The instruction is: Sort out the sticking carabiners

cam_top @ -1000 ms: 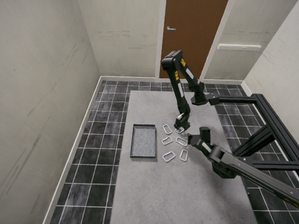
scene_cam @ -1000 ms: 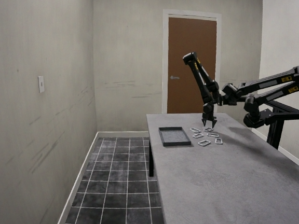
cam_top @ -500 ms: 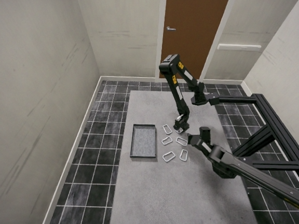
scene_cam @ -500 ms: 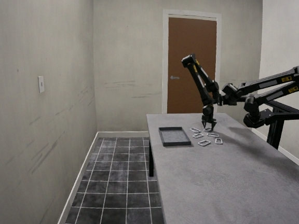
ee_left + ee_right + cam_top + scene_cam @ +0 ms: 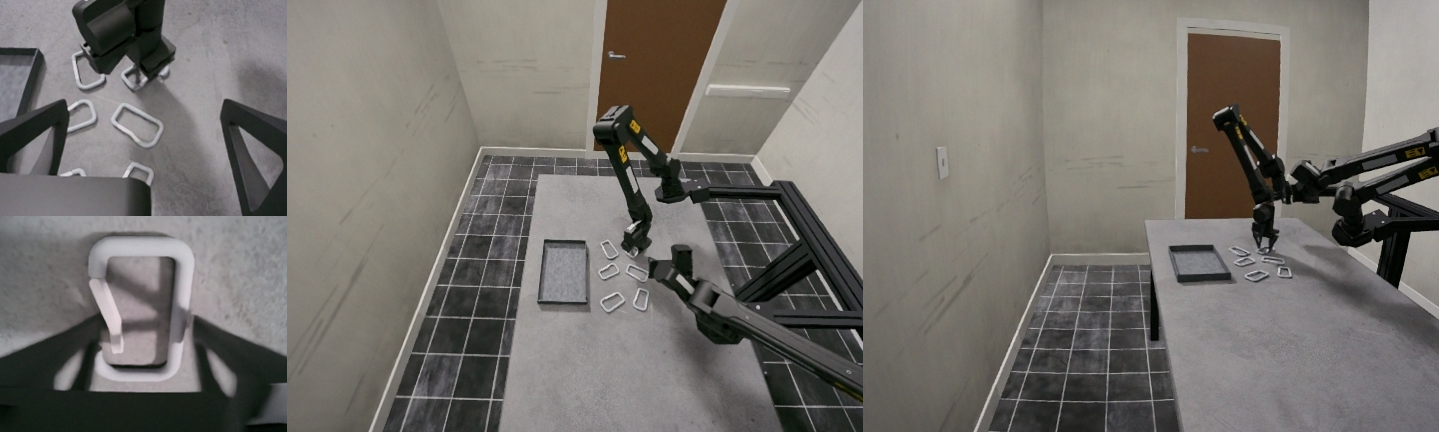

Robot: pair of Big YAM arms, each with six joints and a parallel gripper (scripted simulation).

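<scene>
Right now my right hand is 340 mm short of the grey tray and 100 mm to the right of it.
</scene>
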